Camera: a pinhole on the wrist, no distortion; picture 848 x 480 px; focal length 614.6 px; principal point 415.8 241.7 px. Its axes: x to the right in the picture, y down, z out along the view. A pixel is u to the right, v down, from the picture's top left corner.
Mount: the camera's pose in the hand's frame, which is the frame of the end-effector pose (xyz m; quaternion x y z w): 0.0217 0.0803 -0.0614 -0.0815 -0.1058 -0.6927 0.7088
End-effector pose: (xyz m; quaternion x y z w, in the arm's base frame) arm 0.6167 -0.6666 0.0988 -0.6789 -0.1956 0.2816 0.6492
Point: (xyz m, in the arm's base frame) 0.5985 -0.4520 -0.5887
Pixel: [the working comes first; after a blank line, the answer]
In the camera's frame: -0.4995 0.2112 0.3756

outside the picture
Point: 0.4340 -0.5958 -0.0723
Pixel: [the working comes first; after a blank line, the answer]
In the camera's frame: -0.0391 -0.0847 0.2540

321 37
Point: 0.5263 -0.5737 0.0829
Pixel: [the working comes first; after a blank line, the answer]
In the camera's frame: 0.1103 -0.0259 0.1684

818 147
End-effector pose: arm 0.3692 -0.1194 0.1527 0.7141 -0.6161 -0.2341 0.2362
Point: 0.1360 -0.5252 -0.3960
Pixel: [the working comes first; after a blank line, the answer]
In the camera's frame: 0.3637 0.3881 0.5670

outside the picture
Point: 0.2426 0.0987 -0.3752
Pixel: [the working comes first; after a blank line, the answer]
In the camera's frame: 0.4674 -0.2237 0.4408

outside the picture
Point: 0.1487 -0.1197 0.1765
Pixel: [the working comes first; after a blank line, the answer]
In the camera's frame: -0.0540 -0.0429 0.2035

253 112
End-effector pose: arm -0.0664 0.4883 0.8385 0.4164 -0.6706 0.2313 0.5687
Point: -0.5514 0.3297 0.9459
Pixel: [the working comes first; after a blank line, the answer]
In the camera's frame: -0.1234 0.1510 0.4807

258 435
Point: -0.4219 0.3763 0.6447
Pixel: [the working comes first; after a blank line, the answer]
In the camera's frame: -0.0128 -0.1557 0.4228

397 15
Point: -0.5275 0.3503 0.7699
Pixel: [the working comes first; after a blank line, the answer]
In the camera's frame: -0.0871 -0.0238 0.4905

307 212
